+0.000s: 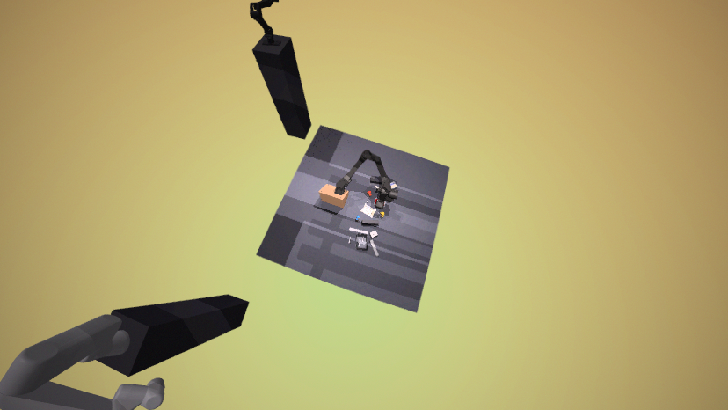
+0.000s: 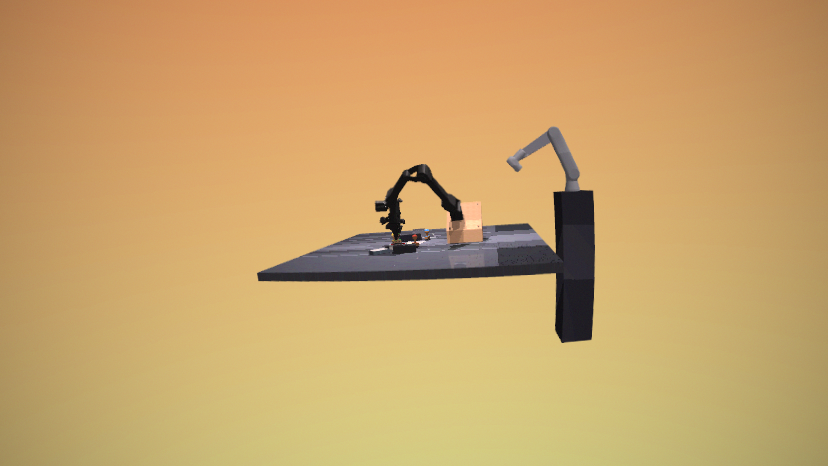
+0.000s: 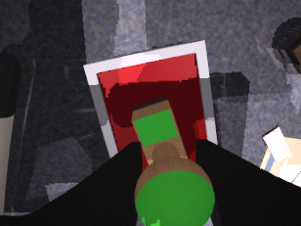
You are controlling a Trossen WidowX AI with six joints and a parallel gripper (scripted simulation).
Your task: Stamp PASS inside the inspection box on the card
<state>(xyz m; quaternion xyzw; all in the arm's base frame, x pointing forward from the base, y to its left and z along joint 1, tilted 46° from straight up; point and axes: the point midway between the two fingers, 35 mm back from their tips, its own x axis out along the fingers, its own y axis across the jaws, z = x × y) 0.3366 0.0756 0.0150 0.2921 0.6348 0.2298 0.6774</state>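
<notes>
The green-topped stamp lies 1 cm below my gripper tip. Also, from my gripper tip: red stamp 11 cm behind, 5 cm to the left, 2 cm below; dark flat slab 4 cm behind, 19 cm to the right, 3 cm below; cream card 8 cm behind, 9 cm to the right, 4 cm below.
</notes>
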